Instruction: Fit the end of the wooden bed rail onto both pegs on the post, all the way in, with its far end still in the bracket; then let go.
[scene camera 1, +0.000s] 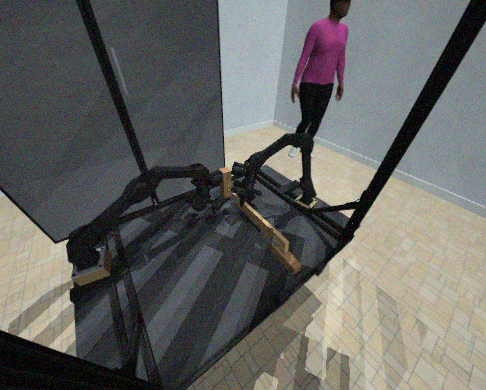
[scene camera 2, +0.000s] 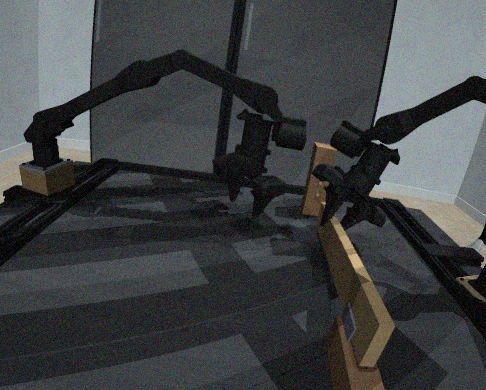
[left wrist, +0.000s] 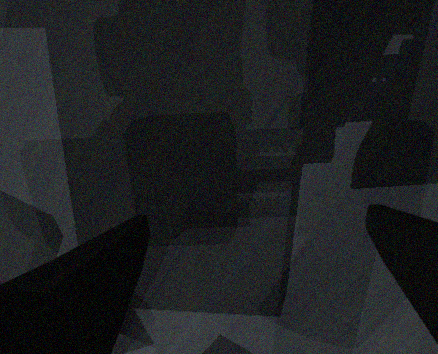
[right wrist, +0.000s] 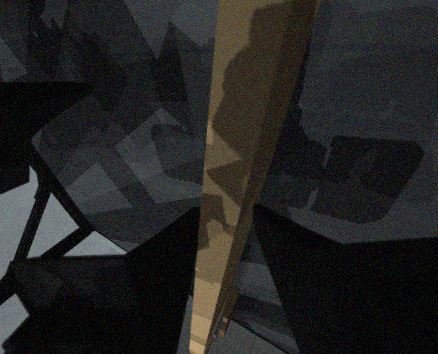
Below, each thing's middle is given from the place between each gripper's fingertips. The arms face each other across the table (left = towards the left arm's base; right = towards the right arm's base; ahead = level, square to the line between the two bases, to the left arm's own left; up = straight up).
Now: the upright wooden post (scene camera 2: 322, 153) 160 mm to the right of my left hand, 120 mm ahead of it and 70 mm above it. Round my left hand: wooden bed rail (scene camera 2: 374, 325) (210 mm to the right, 170 mm behind, 40 mm above).
Right now my right hand is 10 cm past the wooden bed rail, 2 cm to the left of it and 1 cm below it. Also, from my right hand: upright wooden post: 18 cm ahead, 3 cm to the left, 4 cm above.
